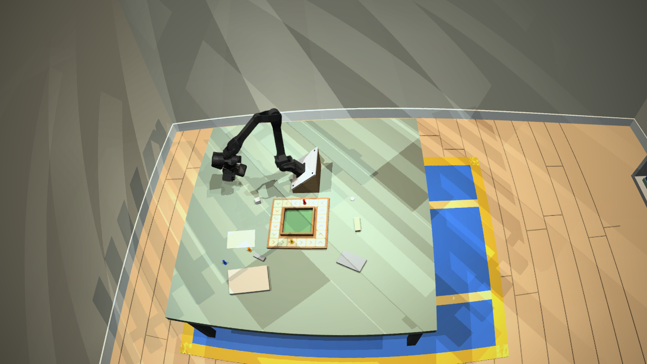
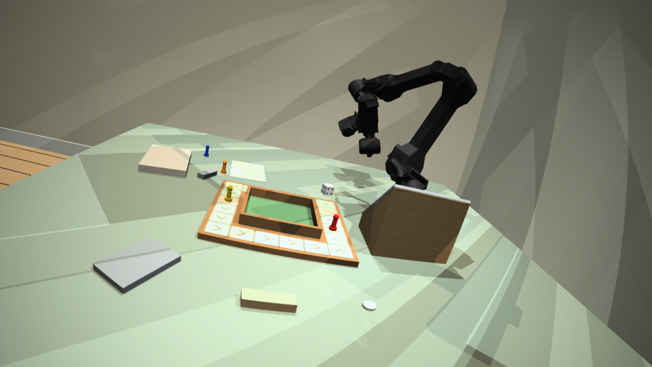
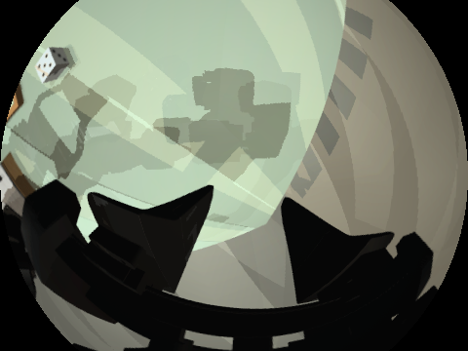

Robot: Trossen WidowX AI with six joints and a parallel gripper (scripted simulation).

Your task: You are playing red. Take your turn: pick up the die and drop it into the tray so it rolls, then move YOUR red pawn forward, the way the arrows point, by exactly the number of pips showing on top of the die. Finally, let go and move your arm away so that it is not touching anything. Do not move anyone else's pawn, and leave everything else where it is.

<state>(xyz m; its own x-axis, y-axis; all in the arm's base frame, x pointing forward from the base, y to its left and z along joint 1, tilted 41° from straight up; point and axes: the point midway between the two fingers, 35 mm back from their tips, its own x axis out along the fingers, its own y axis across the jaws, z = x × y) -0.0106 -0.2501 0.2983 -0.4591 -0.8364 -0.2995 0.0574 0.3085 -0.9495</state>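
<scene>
My gripper tip is now 160 mm to the right of the die, 150 mm short of it and 100 mm above it. From my gripper tip the other things lie so: orange pawn (440 mm ahead, 130 mm to the left, 100 mm below); then white sheet (370 mm ahead, 110 mm below, 80 mm to the left); then red pawn (410 mm to the left, 190 mm ahead, 80 mm below).
</scene>
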